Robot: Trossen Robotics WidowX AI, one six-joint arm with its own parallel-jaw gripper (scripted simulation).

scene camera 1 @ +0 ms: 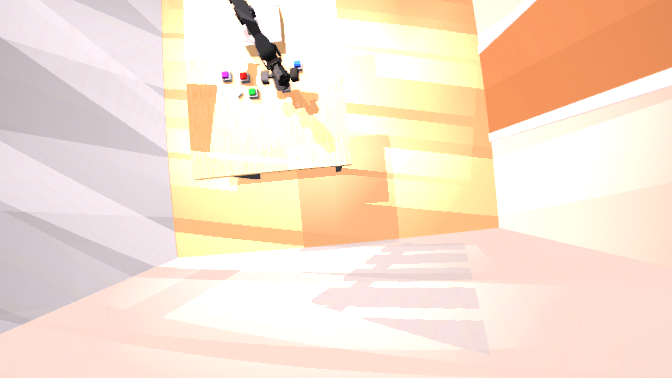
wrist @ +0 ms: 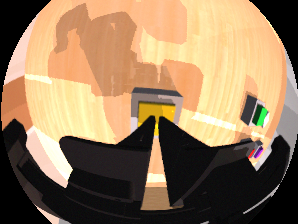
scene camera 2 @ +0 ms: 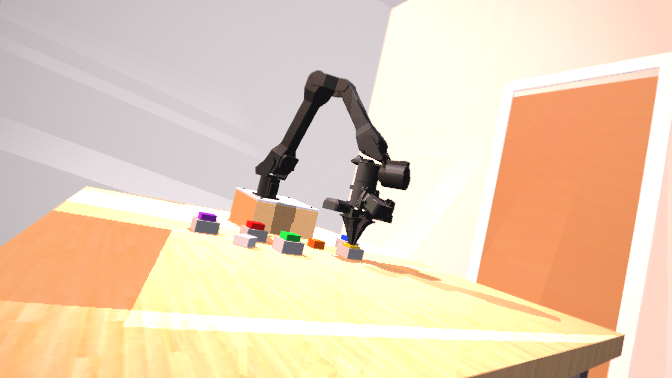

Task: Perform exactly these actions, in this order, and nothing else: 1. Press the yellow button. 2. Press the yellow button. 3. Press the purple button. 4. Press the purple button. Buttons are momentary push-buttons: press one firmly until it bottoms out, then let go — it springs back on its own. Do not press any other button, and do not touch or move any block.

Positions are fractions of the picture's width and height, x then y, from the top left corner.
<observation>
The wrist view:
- my gripper: 0.53, 0.54
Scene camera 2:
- my gripper: 0.52, 0.65
</observation>
